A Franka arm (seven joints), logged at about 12 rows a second.
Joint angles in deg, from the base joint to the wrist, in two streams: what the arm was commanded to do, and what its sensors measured. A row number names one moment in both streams.
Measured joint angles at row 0: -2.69, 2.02, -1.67, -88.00, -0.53, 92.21, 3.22
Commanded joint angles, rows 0 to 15: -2.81, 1.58, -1.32, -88.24, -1.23, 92.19, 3.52; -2.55, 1.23, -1.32, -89.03, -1.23, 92.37, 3.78; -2.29, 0.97, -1.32, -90.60, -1.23, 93.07, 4.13; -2.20, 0.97, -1.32, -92.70, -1.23, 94.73, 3.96; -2.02, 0.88, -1.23, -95.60, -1.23, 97.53, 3.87; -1.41, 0.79, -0.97, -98.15, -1.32, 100.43, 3.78; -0.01, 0.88, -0.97, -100.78, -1.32, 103.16, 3.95; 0.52, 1.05, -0.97, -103.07, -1.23, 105.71, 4.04; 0.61, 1.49, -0.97, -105.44, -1.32, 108.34, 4.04; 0.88, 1.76, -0.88, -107.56, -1.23, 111.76, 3.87; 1.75, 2.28, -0.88, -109.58, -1.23, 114.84, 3.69; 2.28, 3.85, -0.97, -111.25, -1.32, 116.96, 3.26; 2.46, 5.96, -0.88, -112.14, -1.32, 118.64, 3.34; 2.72, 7.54, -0.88, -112.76, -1.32, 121.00, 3.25; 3.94, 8.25, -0.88, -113.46, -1.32, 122.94, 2.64; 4.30, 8.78, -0.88, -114.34, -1.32, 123.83, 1.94
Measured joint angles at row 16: 2.92, 8.16, -0.66, -112.57, -0.60, 120.96, 2.78
